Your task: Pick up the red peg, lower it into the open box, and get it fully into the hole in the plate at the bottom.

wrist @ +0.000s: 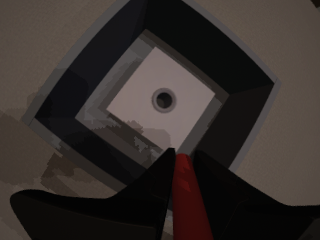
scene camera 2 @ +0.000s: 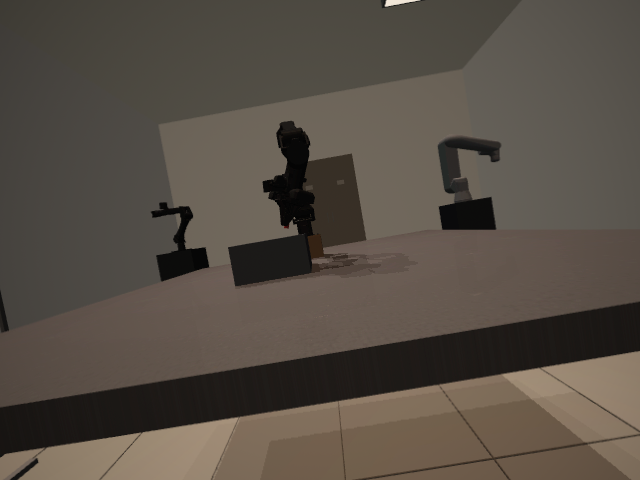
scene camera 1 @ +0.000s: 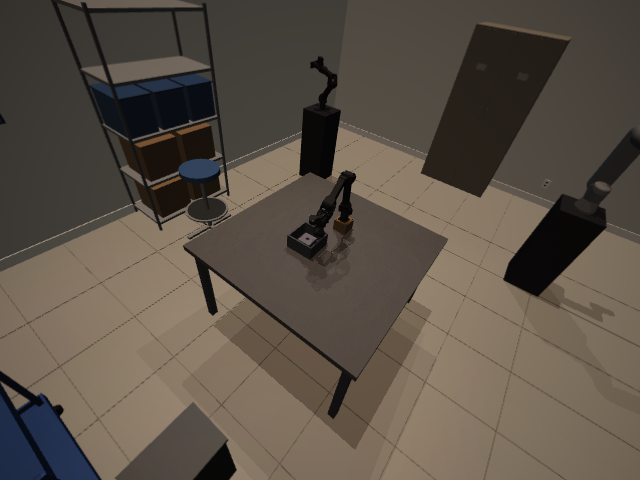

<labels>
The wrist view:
my gripper: 183, 155
dark box: 70, 112
pale square plate: 185, 99
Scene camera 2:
my gripper: 283, 225
dark box: 278, 258
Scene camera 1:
dark box: 292, 238
</labels>
